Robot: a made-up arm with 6 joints. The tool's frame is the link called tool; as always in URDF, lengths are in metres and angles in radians. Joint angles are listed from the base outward.
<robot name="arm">
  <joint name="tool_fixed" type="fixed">
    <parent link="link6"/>
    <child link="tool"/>
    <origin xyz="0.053 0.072 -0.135"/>
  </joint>
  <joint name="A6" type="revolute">
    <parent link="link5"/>
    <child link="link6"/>
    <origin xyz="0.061 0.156 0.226"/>
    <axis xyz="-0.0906 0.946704 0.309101"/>
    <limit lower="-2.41" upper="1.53"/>
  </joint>
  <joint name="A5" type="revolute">
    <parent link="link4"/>
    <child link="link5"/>
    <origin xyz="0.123 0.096 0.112"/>
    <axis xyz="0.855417 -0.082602 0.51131"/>
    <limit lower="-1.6" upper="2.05"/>
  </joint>
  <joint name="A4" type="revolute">
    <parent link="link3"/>
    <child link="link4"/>
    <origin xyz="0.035 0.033 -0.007"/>
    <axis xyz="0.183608 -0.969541 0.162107"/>
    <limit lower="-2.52" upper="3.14"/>
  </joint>
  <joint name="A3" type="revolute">
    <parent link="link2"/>
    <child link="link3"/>
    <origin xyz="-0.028 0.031 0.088"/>
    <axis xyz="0 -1 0"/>
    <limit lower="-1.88" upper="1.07"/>
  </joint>
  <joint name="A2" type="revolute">
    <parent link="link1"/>
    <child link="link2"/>
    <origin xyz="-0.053 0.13 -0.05"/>
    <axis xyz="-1 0 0"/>
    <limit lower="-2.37" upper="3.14"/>
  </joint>
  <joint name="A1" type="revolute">
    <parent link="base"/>
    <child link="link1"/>
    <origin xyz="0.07 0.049 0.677"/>
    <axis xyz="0 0 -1"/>
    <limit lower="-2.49" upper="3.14"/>
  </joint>
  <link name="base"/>
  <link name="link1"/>
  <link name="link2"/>
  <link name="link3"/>
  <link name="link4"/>
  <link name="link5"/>
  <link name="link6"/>
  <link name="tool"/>
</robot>
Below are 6 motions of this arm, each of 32 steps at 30 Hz.
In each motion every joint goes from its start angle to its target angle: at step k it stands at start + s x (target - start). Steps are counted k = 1, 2, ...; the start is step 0. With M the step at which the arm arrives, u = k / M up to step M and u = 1 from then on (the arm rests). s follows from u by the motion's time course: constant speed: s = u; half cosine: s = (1 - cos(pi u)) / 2; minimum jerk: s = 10 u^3 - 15 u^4 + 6 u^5.
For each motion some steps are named. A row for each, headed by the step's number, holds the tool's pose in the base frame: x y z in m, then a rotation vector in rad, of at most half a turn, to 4 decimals.
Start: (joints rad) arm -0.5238 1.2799 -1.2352 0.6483 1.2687 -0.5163
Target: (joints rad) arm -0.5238 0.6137 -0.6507 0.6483 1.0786 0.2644
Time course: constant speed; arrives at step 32
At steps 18, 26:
18: -0.0717 0.6159 0.7384 0.2790 0.3315 0.8395
26: -0.1343 0.5723 0.8165 0.3035 0.3982 1.0624

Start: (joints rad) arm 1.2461 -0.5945 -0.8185 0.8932 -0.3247 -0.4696
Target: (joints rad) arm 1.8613 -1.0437 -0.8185 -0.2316 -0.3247 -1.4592
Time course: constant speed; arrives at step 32
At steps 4, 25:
4: 0.3838 -0.1700 1.0607 0.2329 -0.6907 -1.6535
25: 0.3587 -0.4127 0.9172 0.2232 -0.7506 -2.0504

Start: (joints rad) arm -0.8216 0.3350 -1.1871 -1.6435 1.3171 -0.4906
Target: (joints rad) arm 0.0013 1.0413 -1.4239 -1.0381 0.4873 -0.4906
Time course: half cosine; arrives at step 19
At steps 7, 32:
7: -0.0663 0.0464 0.1786 -0.5534 1.3146 -1.1018
32: -0.0377 0.0011 0.1692 -0.7445 1.4443 -1.4161

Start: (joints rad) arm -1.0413 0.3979 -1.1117 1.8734 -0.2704 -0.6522
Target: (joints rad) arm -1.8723 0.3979 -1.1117 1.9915 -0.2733 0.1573
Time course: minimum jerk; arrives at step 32
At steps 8, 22, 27, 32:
8: -0.4395 0.2823 1.0092 0.6542 -1.1116 0.8572
22: -0.4697 -0.0938 0.9288 0.5607 -0.6730 1.6337
27: -0.4410 -0.1740 0.9131 0.5103 -0.6000 1.7996
32: -0.4338 -0.1894 0.9101 0.4991 -0.5865 1.8325

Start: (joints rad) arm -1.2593 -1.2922 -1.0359 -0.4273 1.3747 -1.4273
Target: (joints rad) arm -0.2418 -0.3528 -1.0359 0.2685 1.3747 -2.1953
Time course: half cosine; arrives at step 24
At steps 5, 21, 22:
5: 0.0065 0.5502 0.6311 0.7994 1.5503 -0.4326
21: 0.4782 0.1695 0.7549 1.1397 -0.2086 -1.6461
22: 0.4784 0.1574 0.7623 1.1363 -0.2542 -1.6717

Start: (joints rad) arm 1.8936 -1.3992 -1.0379 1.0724 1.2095 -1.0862
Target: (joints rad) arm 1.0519 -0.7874 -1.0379 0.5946 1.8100 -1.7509
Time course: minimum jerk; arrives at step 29
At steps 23, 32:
23: 0.1153 -0.3405 0.7383 -2.0257 1.0854 1.4594
32: 0.1538 -0.3350 0.7260 -2.0361 0.9887 1.5400

